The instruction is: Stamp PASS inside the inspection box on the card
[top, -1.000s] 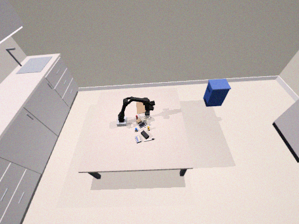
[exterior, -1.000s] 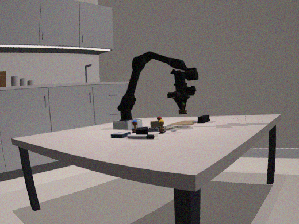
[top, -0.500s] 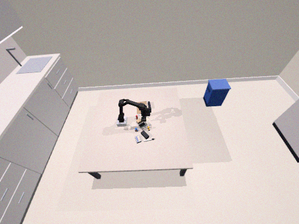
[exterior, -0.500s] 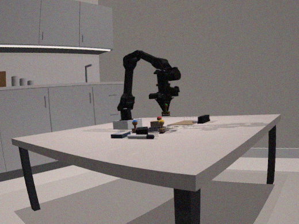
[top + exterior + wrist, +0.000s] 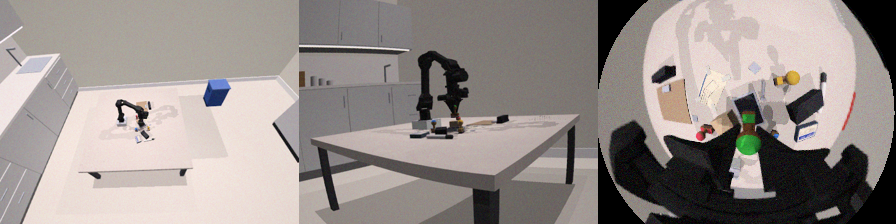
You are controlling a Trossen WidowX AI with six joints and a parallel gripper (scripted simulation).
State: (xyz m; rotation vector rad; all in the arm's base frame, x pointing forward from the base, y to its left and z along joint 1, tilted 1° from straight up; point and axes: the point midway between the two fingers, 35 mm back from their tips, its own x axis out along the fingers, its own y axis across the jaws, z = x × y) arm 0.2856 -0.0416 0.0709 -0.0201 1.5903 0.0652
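My gripper tip is 9 cm above the ink pad. From my gripper tip the other things lie so: green-knobbed stamp (right at my gripper tip); then blue-knobbed stamp (7 cm behind, 9 cm to the right, 7 cm below); then yellow-knobbed stamp (9 cm ahead, 7 cm to the right, 7 cm below).
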